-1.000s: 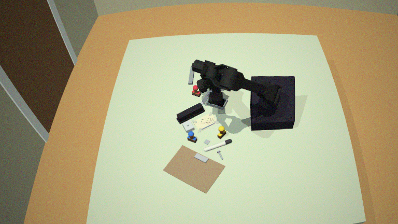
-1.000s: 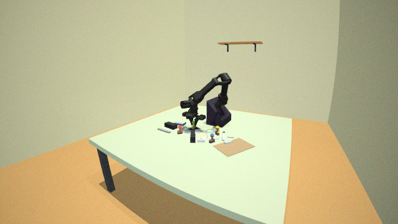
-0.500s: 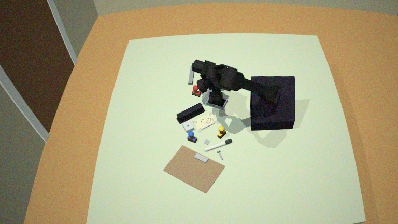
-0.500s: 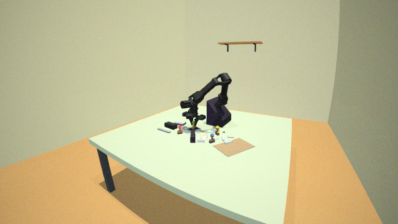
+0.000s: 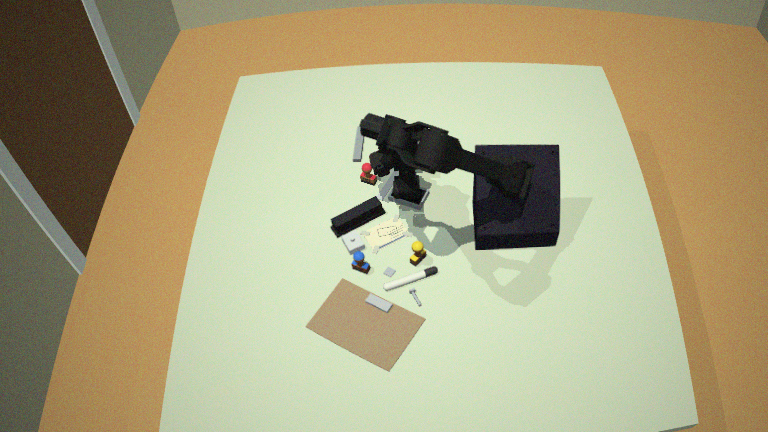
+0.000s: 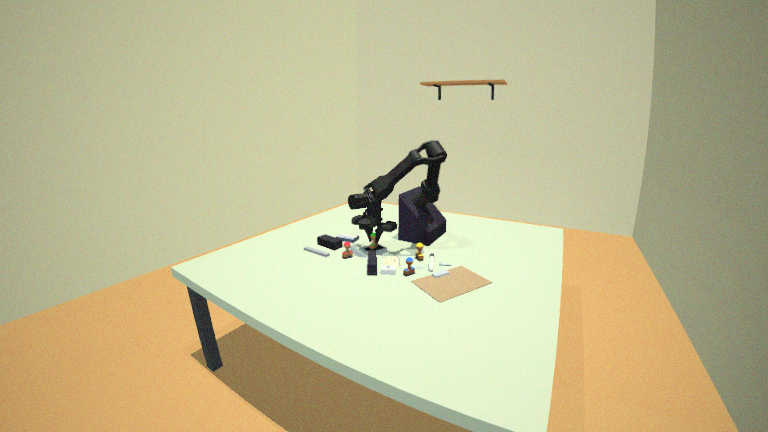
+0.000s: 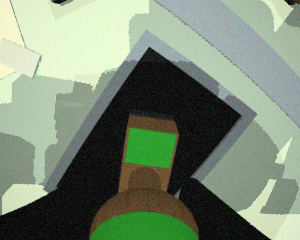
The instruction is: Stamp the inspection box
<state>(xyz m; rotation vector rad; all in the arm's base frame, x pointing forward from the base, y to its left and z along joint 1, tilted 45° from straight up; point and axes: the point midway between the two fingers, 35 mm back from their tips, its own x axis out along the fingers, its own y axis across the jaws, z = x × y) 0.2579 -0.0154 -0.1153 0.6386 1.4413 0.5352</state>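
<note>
The green stamp lies right at my gripper tip. The rest, counted from my gripper tip: red stamp 100 mm ahead, 60 mm to the right, 20 mm below; ink pad 30 mm below; cream card 60 mm ahead, 110 mm to the left, 40 mm below.
</note>
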